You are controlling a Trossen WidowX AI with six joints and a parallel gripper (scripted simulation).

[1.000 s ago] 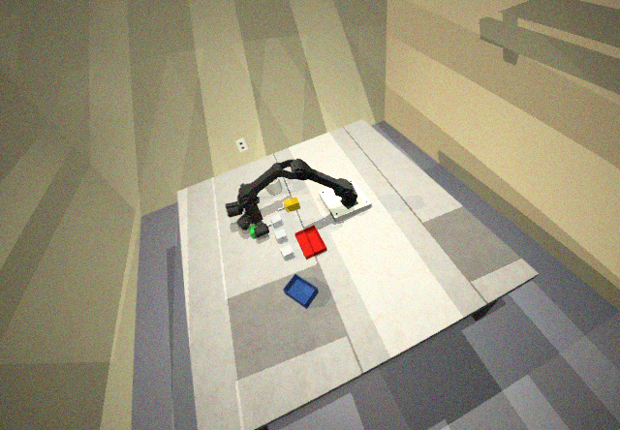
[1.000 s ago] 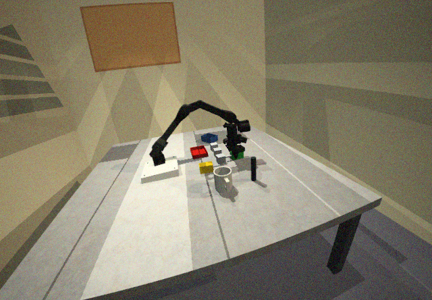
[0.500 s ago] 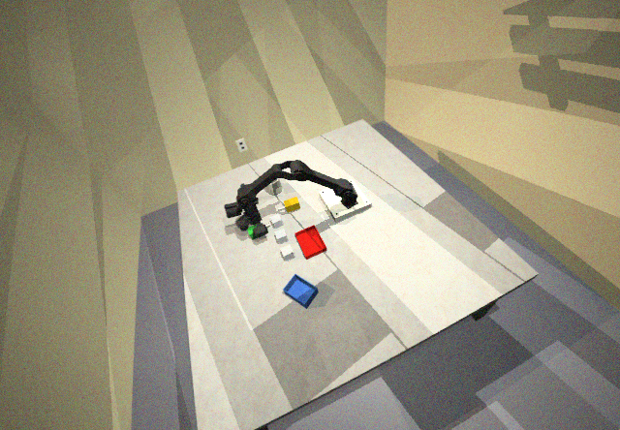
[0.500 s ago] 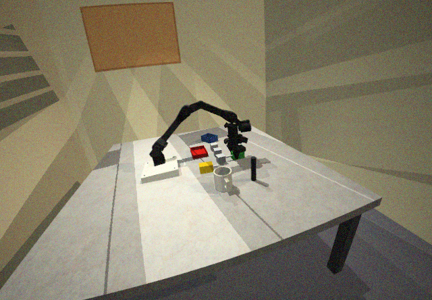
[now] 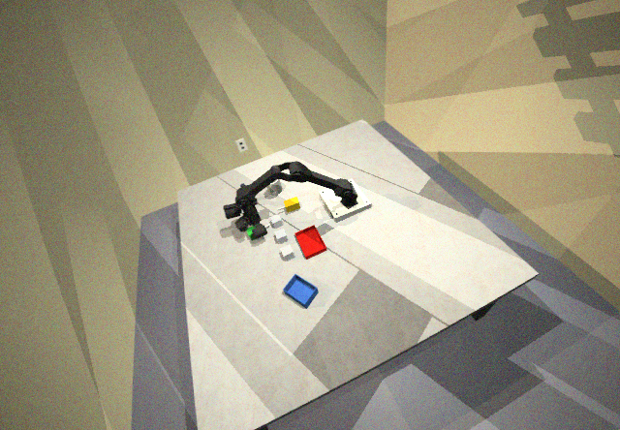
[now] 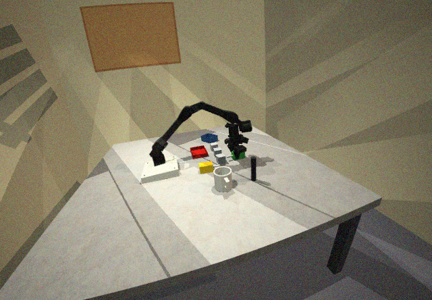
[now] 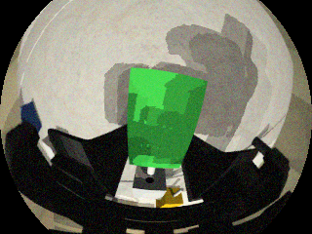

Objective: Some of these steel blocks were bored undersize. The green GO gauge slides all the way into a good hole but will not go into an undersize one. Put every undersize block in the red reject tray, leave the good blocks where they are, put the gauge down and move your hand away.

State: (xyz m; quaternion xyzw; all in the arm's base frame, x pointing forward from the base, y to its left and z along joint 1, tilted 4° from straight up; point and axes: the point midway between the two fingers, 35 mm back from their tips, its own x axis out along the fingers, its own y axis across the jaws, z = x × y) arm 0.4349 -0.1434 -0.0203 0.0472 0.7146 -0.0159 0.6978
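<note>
My gripper tip is 210 mm to the right of the red reject tray and 170 mm past it. From my gripper tip the other things lie so: green GO gauge (20 mm above, 10 mm behind); yellow block (180 mm behind, 50 mm to the right, 20 mm above); steel block (100 mm to the left, 70 mm behind, 20 mm above).
</note>
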